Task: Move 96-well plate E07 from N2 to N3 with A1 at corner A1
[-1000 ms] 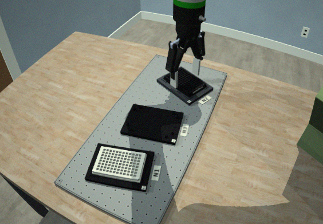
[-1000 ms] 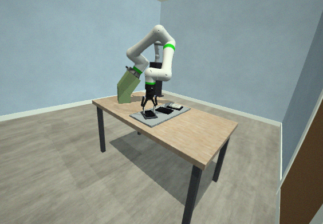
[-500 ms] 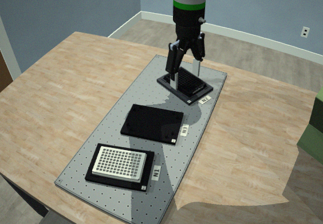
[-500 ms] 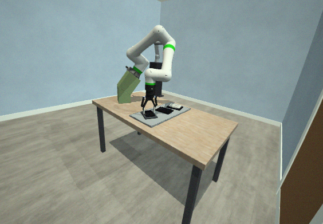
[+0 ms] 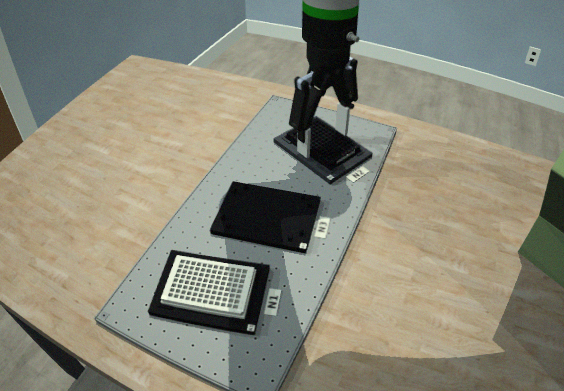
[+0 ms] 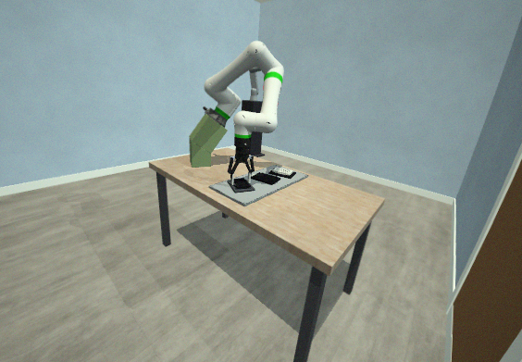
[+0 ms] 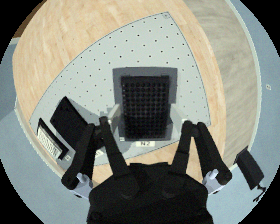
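The black 96-well plate E07 lies 20 mm below my hand. From my hand the other things lie so: label N3: 80 mm behind, 190 mm to the left, 40 mm below; plate nest N2: 40 mm below; label N2: 90 mm behind, 40 mm to the left, 40 mm below.
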